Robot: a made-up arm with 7 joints. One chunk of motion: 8 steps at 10 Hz.
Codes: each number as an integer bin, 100 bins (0 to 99) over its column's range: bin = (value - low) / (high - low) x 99, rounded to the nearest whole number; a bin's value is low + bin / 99 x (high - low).
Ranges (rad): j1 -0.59..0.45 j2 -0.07..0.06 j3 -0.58..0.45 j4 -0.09..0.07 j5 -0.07..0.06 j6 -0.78..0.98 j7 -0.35..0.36
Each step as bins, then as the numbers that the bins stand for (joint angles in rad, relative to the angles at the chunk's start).
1 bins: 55 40 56 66 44 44 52
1 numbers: -0.0122 -0.0175 0.0026 0.0167 -0.0122 0.0022 0.0229
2 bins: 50 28 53 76 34 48 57
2 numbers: -0.0647 -0.0332 -0.0286 0.0328 -0.0254 0.0733 0.0588
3 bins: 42 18 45 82 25 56 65
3 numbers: -0.1488 -0.0464 -0.1118 0.0425 -0.0372 0.2156 0.1162
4 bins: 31 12 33 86 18 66 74
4 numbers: -0.2643 -0.0542 -0.2367 0.0490 -0.0464 0.3933 0.1807
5 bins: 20 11 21 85 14 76 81
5 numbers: -0.3799 -0.0556 -0.3615 0.0474 -0.0516 0.5711 0.2309
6 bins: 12 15 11 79 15 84 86
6 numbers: -0.4639 -0.0503 -0.4656 0.0377 -0.0503 0.7133 0.2668
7 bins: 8 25 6 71 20 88 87
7 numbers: -0.5060 -0.0372 -0.5176 0.0247 -0.0437 0.7844 0.2739
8 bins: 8 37 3 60 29 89 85
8 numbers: -0.5060 -0.0214 -0.5488 0.0070 -0.0319 0.8022 0.2596
